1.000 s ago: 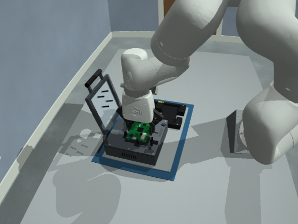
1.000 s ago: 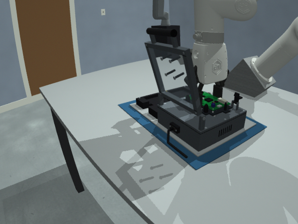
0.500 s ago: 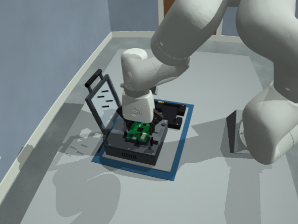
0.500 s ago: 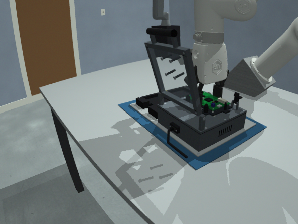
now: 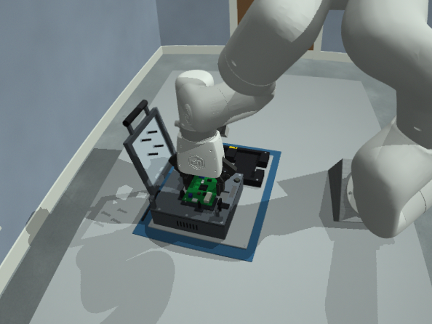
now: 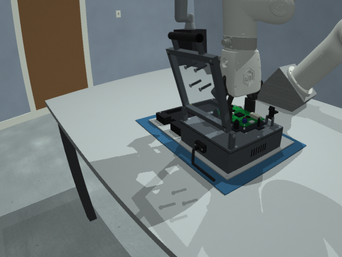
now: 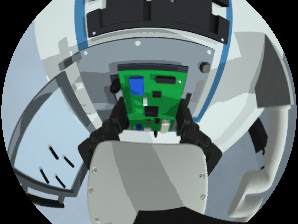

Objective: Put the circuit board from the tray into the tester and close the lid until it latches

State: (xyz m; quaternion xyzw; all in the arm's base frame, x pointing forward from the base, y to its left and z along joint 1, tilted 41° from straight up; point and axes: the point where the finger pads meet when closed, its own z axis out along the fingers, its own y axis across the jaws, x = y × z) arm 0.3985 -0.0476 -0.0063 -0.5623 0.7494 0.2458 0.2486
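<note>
Right now the green circuit board is right at my hand. The rest, counted from my hand: pin plate (1 cm ahead, 1 cm below); lid (12 cm ahead, 3 cm to the right, 10 cm above); latch hook (5 cm behind, 7 cm to the left, 1 cm above).
</note>
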